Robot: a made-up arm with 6 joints.
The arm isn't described. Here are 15 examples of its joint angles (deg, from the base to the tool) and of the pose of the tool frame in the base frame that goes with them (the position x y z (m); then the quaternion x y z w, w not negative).
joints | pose
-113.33 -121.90 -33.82 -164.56 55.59 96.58 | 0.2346 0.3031 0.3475 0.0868 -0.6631 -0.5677 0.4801
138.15 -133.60 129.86 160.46 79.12 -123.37 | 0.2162 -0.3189 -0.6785 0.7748 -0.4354 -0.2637 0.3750
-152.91 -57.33 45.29 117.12 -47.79 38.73 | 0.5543 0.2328 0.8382 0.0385 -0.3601 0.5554 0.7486
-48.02 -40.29 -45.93 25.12 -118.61 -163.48 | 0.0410 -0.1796 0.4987 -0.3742 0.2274 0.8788 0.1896
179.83 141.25 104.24 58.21 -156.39 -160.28 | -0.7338 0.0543 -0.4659 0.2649 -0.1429 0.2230 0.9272
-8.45 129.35 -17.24 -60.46 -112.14 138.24 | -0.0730 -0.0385 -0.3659 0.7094 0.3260 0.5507 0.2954
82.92 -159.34 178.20 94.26 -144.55 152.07 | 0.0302 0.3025 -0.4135 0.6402 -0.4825 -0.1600 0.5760
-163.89 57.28 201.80 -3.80 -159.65 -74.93 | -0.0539 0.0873 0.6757 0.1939 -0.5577 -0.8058 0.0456
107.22 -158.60 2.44 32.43 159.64 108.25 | 0.2702 -0.5897 -0.2176 -0.4878 -0.3474 0.7652 0.2363
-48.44 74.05 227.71 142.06 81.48 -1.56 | 0.0693 0.0395 0.4216 0.8201 -0.0446 0.4470 0.3546
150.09 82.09 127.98 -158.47 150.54 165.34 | -0.7726 0.3382 0.5141 -0.6957 0.2925 0.4991 0.4258
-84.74 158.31 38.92 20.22 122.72 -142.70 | -0.0946 0.0142 -0.7503 0.8001 -0.5494 -0.0987 0.2198
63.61 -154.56 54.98 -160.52 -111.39 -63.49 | -0.3671 -0.5299 -0.5128 -0.6558 -0.3306 0.6026 0.3123
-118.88 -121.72 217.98 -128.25 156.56 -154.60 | 0.0521 -0.0325 -0.3614 -0.7488 -0.6326 0.0903 0.1759
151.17 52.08 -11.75 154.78 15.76 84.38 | -0.5961 0.2259 0.0245 -0.1708 0.7558 0.2146 0.5946
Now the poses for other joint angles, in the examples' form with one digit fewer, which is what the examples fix.
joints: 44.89 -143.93 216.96 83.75 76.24 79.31
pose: 0.139 0.123 -0.156 -0.483 -0.868 0.059 0.096
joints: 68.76 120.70 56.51 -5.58 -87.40 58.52
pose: 0.315 0.539 -0.548 0.539 -0.649 -0.532 0.076
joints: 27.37 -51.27 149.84 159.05 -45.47 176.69
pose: -0.761 -0.290 0.233 -0.215 0.788 -0.068 0.573
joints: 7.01 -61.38 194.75 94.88 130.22 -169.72
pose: -0.443 -0.046 -0.119 -0.646 -0.680 -0.195 0.287
